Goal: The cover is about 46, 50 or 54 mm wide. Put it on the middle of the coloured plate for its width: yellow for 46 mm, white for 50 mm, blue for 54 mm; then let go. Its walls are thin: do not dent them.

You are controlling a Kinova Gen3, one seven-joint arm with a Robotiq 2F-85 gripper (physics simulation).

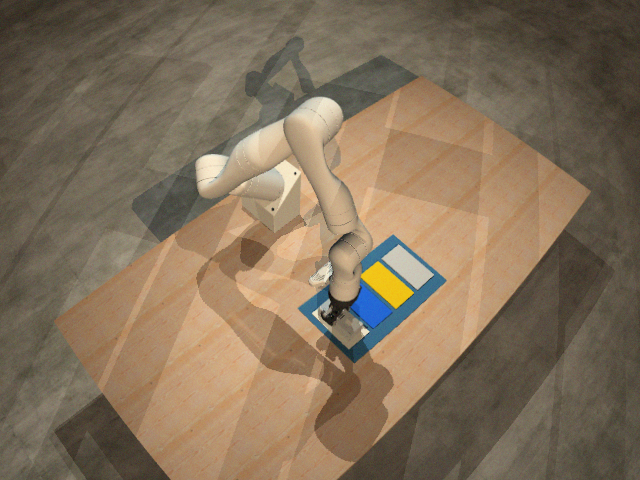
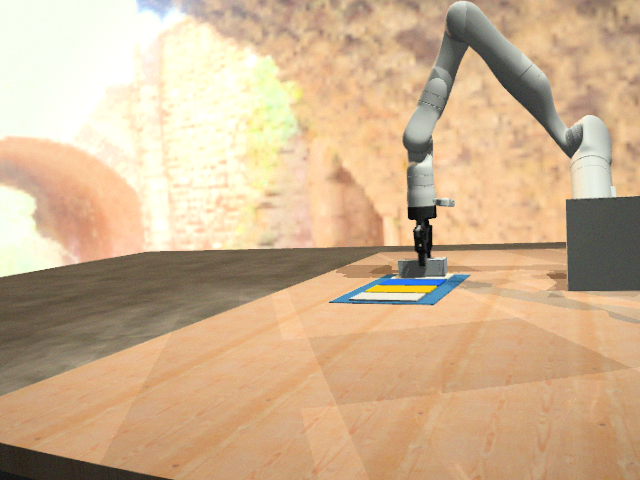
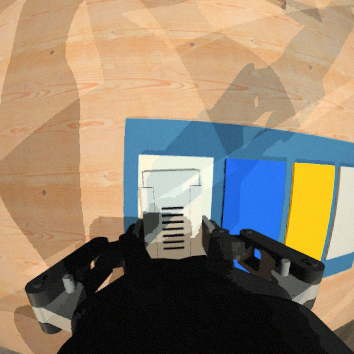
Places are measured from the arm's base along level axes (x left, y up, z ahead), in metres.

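Pixels of known places: gripper, fingertip midpoint: (image 1: 338, 317) (image 2: 425, 266) (image 3: 171, 226); arm's base, origin of the base link: (image 1: 271, 185) (image 2: 595, 225).
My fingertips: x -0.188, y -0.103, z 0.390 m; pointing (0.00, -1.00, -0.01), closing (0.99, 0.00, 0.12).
For each thing: its top centre in the pictures, then the offset to it from my fingertips. "spot": a spot on its surface instead. Level surfaces: height alone.
- cover, middle of its top: (image 3: 173, 241) (image 2: 422, 258) (image 1: 340, 315) dy +0.021, dx -0.001, dz +0.006 m
- cream-white plate, surface spot: (image 3: 207, 175) spot: dy -0.024, dx +0.047, dz -0.040 m
- blue plate, middle of its top: (image 3: 253, 222) (image 2: 412, 281) (image 1: 364, 303) dy -0.025, dx +0.096, dz +0.025 m
- yellow plate, middle of its top: (image 3: 310, 217) (image 2: 400, 288) (image 1: 386, 284) dy -0.025, dx +0.189, dz +0.042 m
- dark blue mat, its level: dy -0.028 m
- wooden table, its level: dy -0.031 m
My gripper (image 1: 333, 315) (image 2: 422, 262) (image 3: 171, 226) points down and is shut on the cover (image 1: 353, 326) (image 2: 438, 267) (image 3: 172, 192), a pale grey box with dark slots on top, one finger on each side. The cover looks level, over the cream-white plate (image 2: 450, 276) (image 3: 207, 175) at the end of the row. It is very low; whether it touches the plate cannot be told. The blue plate (image 1: 372, 310) (image 2: 413, 282) (image 3: 254, 195) is beside it, then the yellow plate (image 1: 387, 285) (image 2: 402, 288) (image 3: 311, 205), then a greyish-white plate (image 1: 408, 267) (image 2: 387, 297) (image 3: 344, 215).
The plates lie on a dark blue mat (image 1: 356, 353) (image 2: 449, 289) (image 3: 175, 137) on the wooden table (image 1: 480, 180) (image 2: 310, 387) (image 3: 50, 65). The robot's base (image 1: 284, 206) (image 2: 602, 242) stands at one long side of the table. Arm shadows fall across the table and mat.
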